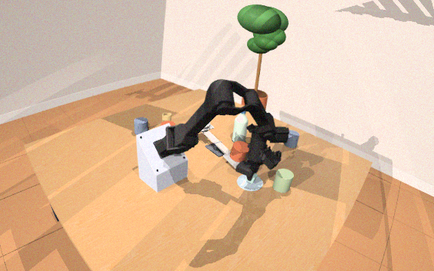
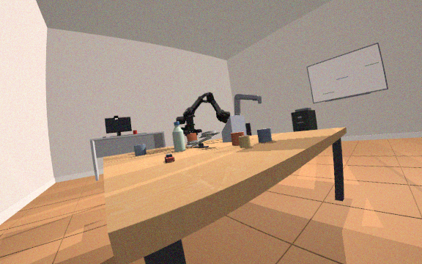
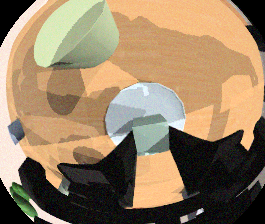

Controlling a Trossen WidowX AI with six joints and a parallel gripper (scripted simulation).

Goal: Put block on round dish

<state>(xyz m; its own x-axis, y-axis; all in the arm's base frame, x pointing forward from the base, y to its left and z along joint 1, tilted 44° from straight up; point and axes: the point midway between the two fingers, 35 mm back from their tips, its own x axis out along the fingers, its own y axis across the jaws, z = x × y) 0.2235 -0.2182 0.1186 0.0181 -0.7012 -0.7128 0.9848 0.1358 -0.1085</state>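
My gripper tip is now 1 cm below the pale green block. The rest, counted from my gripper tip: round pale blue dish: 2 cm below; then red cup: 6 cm ahead, 10 cm to the left, 4 cm above; then green cup: 8 cm ahead, 12 cm to the right, 1 cm above.
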